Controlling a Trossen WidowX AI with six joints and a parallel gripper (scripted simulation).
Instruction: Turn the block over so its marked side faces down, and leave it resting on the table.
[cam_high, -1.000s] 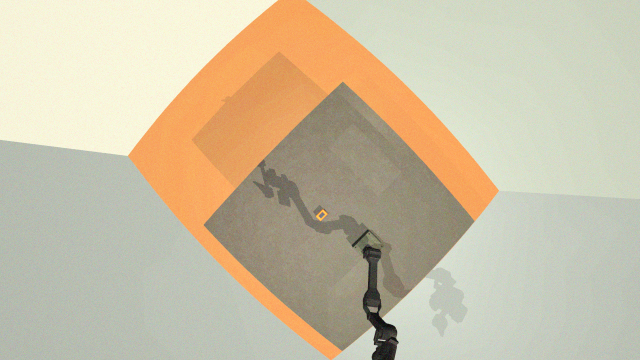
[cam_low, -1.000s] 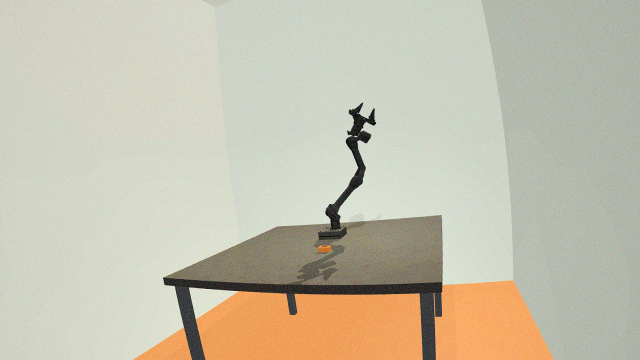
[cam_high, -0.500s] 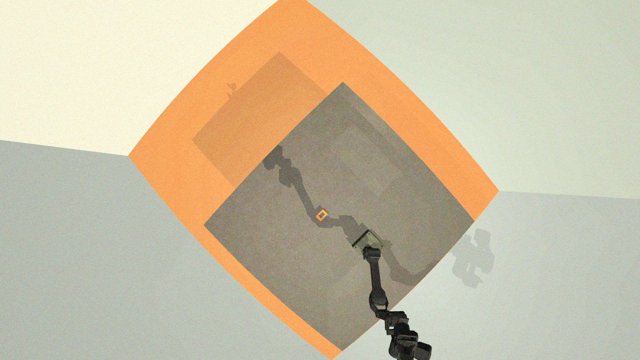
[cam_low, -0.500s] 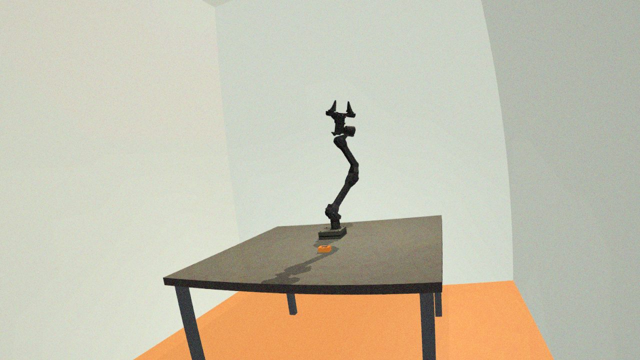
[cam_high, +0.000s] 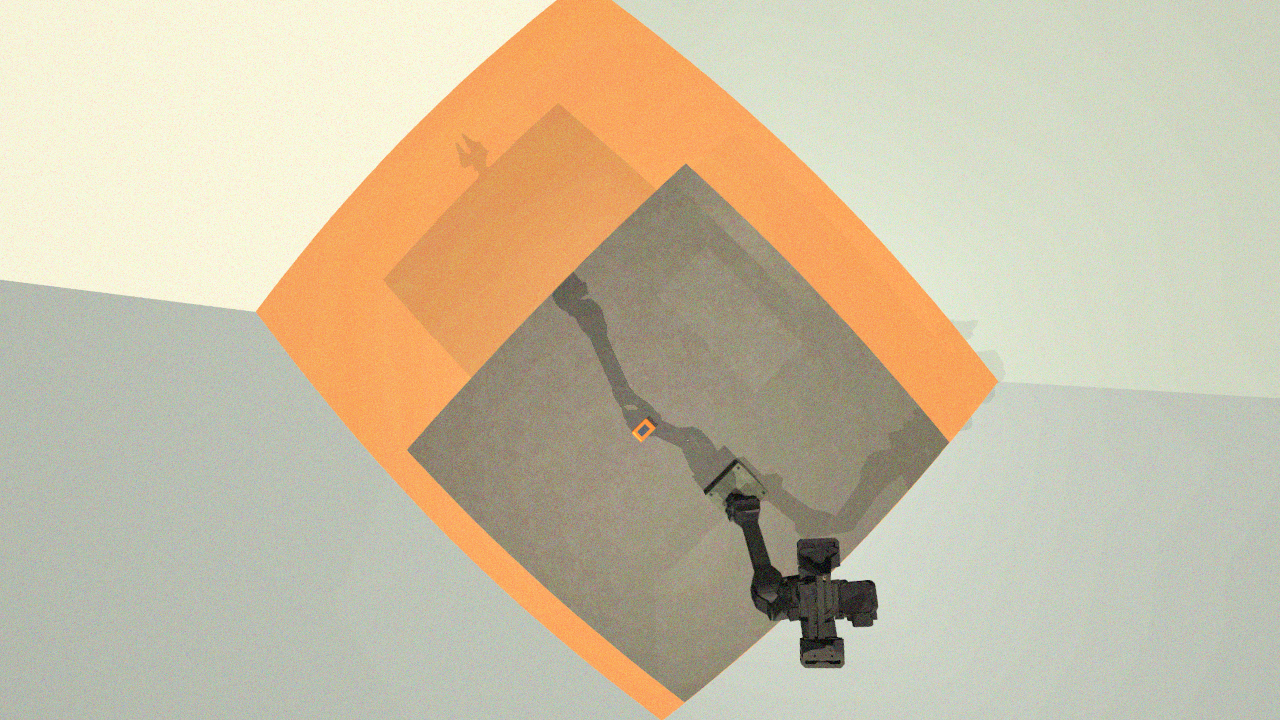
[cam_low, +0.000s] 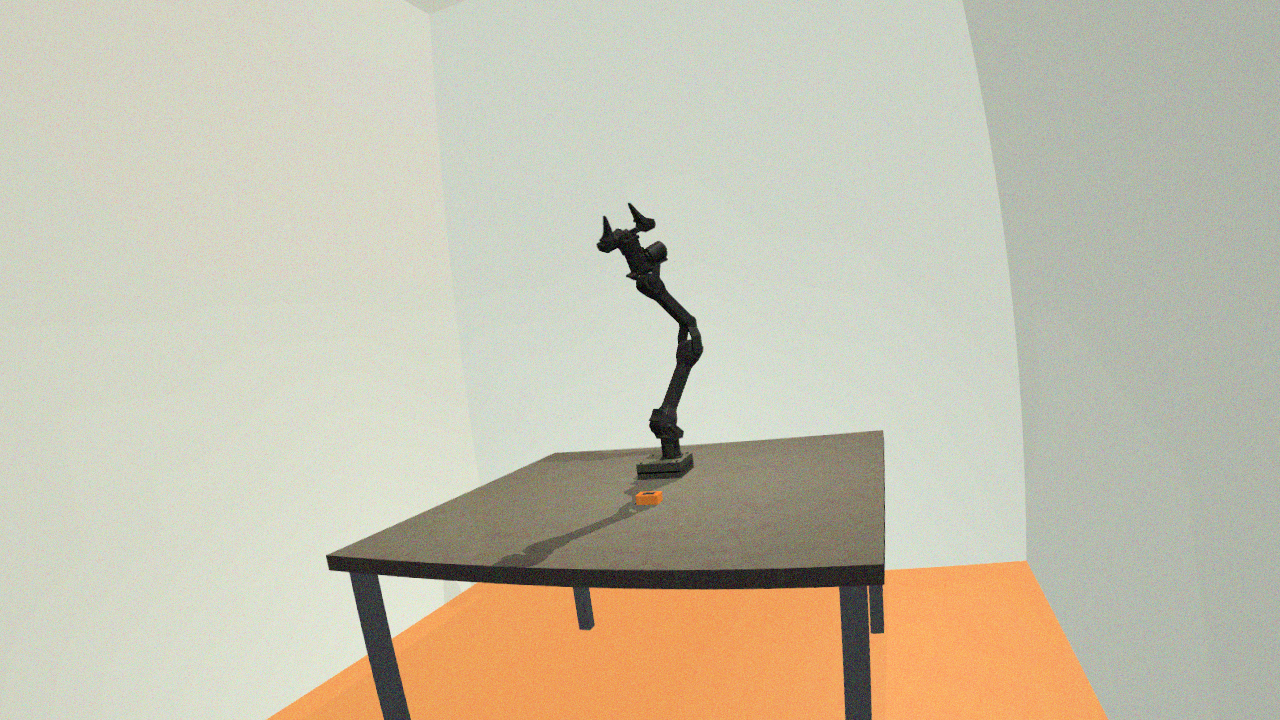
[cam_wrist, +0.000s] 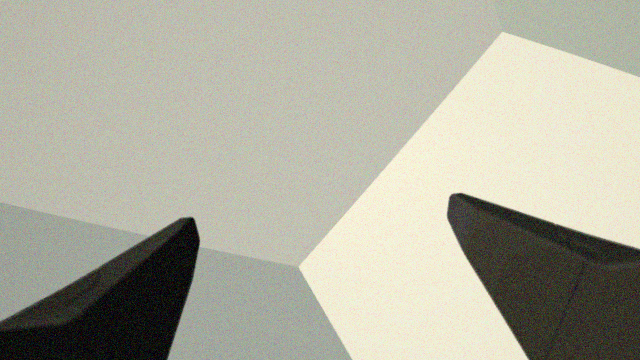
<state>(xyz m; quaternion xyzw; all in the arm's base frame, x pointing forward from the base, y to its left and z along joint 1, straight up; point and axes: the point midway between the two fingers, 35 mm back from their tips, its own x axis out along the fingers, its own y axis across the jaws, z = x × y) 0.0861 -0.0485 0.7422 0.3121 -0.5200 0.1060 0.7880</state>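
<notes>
Right now the block is 80 cm below my gripper tip, 26 cm ahead of it and 4 cm to the left of it.
</notes>
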